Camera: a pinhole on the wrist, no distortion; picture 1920 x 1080 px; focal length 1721.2 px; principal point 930.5 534.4 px. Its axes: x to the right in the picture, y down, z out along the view. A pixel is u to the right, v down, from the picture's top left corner.
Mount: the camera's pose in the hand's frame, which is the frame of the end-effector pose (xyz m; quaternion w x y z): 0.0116 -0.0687 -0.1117 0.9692 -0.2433 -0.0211 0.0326
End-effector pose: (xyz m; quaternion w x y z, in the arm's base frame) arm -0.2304 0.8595 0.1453 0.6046 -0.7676 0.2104 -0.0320
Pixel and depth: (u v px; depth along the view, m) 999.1 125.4 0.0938
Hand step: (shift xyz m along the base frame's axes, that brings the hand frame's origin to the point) 0.0171 -0.0130 0.0440
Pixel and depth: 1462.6 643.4 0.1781
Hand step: 0.0550 0.0123 -0.0498
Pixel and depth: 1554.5 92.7 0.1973
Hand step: 0.0986 0.0561 -0.0244
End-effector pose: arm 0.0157 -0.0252 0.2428 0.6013 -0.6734 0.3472 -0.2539
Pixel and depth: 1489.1 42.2 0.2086
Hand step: 0.1247 0.0108 -0.0026
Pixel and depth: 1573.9 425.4 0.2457
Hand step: 0.1371 0.0014 -0.0631
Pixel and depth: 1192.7 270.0 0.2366
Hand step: 0.1077 0.0444 -0.0328
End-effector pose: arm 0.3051 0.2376 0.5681 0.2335 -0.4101 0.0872 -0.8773
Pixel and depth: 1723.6 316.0 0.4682
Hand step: 0.1803 -0.1857 0.3150
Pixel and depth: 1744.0 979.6 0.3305
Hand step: 0.0874 -0.2156 0.1307
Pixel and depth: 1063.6 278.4 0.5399
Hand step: 0.3312 -0.1004 0.2389
